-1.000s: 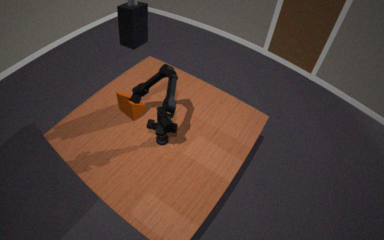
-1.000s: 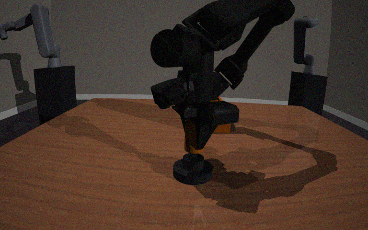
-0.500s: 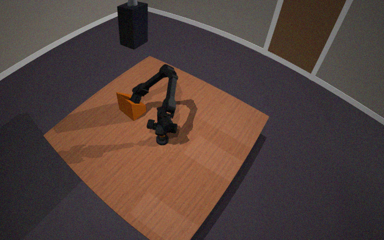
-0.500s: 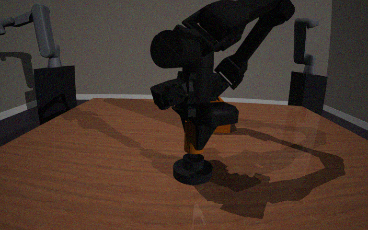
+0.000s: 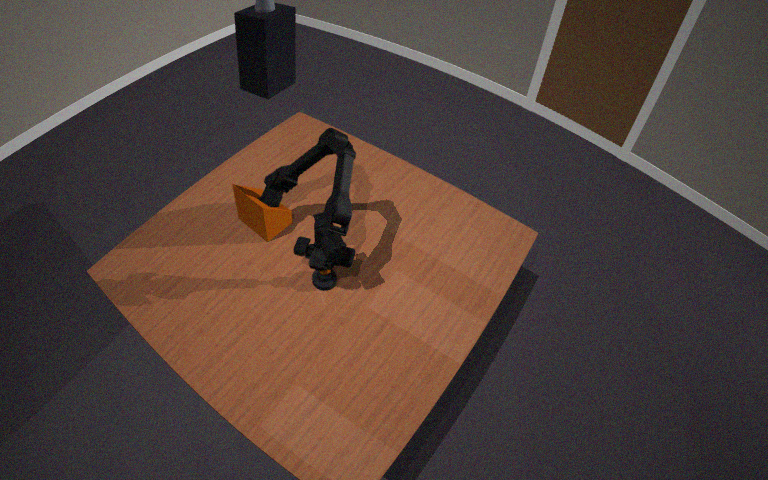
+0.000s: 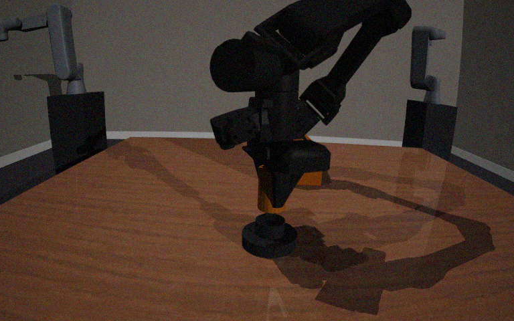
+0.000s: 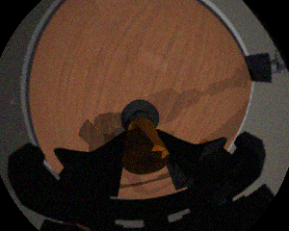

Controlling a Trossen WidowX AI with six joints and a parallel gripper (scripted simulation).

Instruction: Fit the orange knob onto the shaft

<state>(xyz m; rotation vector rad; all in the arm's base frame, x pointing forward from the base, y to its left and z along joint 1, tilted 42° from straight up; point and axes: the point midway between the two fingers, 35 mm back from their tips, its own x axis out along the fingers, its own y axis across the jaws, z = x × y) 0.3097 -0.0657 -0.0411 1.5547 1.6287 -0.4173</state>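
Right now the orange knob is 2 cm above my gripper tip. Round my gripper tip: dark round pedestal: 4 cm below.
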